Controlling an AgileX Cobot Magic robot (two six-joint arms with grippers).
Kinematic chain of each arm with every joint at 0, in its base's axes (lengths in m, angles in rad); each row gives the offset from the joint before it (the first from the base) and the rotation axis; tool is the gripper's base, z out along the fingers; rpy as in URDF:
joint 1: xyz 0 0 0.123 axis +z
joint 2: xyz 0 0 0 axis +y
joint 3: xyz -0.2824 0 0.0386 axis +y
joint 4: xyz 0.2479 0 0.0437 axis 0.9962 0 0.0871
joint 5: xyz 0 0 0 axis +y
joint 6: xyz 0.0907 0 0.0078 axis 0.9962 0 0.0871
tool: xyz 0 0 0 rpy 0 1.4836 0
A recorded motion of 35 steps. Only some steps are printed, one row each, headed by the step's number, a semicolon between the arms.
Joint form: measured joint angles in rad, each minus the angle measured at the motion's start. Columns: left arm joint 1, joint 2, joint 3, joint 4, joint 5, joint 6; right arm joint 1, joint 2, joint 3, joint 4, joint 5, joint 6.
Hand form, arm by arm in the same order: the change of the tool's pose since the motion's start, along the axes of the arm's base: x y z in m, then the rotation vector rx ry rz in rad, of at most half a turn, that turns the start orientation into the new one. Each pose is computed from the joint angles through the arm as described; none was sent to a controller.
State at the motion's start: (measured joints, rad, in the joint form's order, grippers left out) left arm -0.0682 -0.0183 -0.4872 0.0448 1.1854 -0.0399; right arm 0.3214 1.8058 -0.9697 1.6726 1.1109 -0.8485
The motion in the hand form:
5: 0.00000 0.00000 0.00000 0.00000 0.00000 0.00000; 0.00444 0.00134 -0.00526 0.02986 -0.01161 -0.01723
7: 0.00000 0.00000 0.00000 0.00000 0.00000 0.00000; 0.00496 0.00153 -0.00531 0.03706 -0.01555 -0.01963
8: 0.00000 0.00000 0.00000 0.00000 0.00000 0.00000; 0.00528 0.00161 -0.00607 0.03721 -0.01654 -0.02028
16: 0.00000 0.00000 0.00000 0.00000 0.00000 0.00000; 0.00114 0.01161 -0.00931 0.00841 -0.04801 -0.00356
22: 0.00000 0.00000 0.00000 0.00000 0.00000 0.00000; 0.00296 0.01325 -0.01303 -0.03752 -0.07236 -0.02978
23: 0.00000 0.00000 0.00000 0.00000 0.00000 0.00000; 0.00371 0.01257 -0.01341 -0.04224 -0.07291 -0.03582
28: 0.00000 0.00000 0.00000 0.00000 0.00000 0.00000; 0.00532 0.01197 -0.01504 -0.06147 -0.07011 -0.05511
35: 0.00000 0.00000 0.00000 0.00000 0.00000 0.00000; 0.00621 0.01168 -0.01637 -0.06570 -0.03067 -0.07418
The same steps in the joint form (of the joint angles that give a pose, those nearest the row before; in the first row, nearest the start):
5: 0.0000 0.0000 0.0000 0.0000 0.0000 0.0000; 0.0000 0.0264 0.0000 0.0522 0.0105 -0.0511
7: 0.0000 0.0000 0.0000 0.0000 0.0000 0.0000; 0.0000 0.0288 0.0000 0.0617 0.0140 -0.0599
8: 0.0000 0.0000 0.0000 0.0000 0.0000 0.0000; 0.0000 0.0313 0.0000 0.0637 0.0140 -0.0639
16: 0.0000 0.0000 0.0000 0.0000 0.0000 0.0000; 0.0358 0.0345 0.0000 0.0655 -0.0226 -0.0969
22: 0.0000 0.0000 0.0000 0.0000 0.0000 0.0000; 0.0460 0.0344 0.0000 0.0655 -0.0833 -0.1163
23: 0.0000 0.0000 0.0000 0.0000 0.0000 0.0000; 0.0443 0.0344 0.0000 0.0655 -0.0896 -0.1162
28: 0.0000 0.0000 0.0000 0.0000 0.0000 0.0000; 0.0448 0.0344 0.0000 0.0655 -0.1168 -0.1107
35: 0.0000 0.0000 0.0000 0.0000 0.0000 0.0000; 0.0448 0.0362 0.0000 0.0658 -0.1288 -0.0701

